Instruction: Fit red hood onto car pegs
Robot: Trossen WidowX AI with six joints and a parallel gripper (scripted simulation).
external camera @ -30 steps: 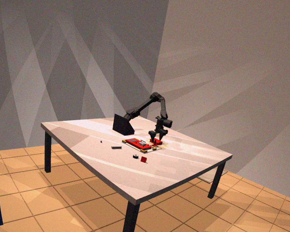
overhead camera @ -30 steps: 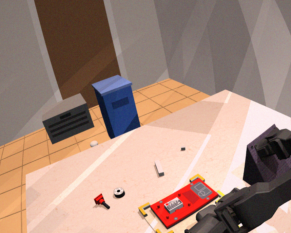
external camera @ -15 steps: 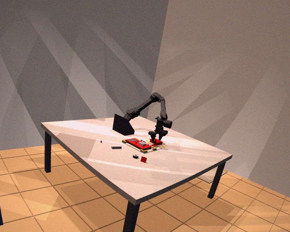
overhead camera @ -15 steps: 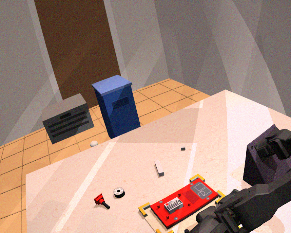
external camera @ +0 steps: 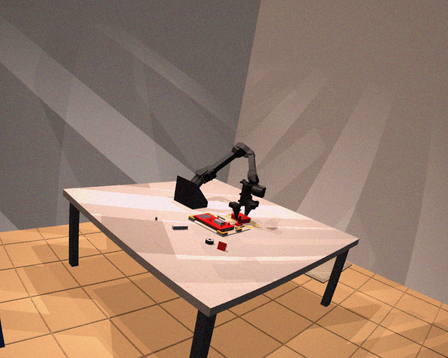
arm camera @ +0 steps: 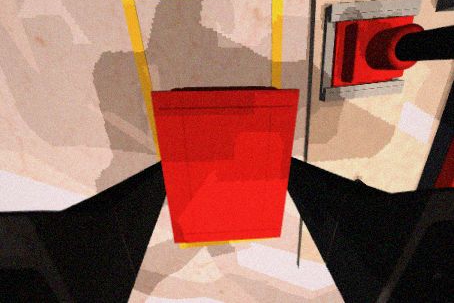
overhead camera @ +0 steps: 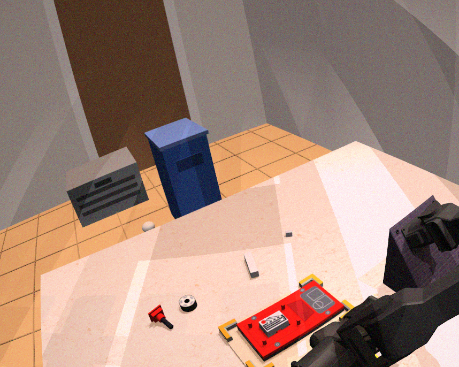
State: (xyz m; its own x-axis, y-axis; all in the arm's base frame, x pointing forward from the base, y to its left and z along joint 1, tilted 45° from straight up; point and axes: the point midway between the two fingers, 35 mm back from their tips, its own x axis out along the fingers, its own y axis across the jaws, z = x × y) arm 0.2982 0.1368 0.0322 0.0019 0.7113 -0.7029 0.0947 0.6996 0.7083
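My gripper tip is now 21 cm to the left of the grey engine block, 2 cm short of it and 1 cm below it. Also, from my gripper tip: white bar: 42 cm to the right, 5 cm behind; then black-and-white wheel: 40 cm to the right, 14 cm ahead; then red hood: 1 cm above.
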